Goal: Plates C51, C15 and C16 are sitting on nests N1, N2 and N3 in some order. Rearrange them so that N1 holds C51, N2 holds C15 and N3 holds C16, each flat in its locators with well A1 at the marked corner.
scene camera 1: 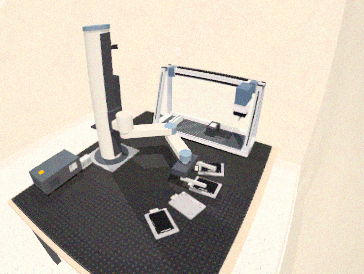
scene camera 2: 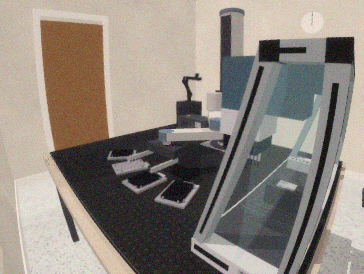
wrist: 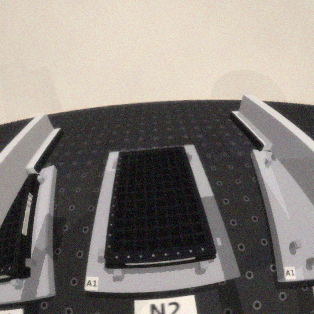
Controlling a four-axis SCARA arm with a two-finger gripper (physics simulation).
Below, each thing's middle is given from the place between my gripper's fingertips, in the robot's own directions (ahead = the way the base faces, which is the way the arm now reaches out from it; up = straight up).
Labels:
The nest N2 [wrist: 222, 267] lies 9 cm below my hand and 2 cm behind it. The rest, counted from my hand: grey box [scene camera 1: 58, 164]: 86 cm behind, 44 cm to the right, 4 cm below.

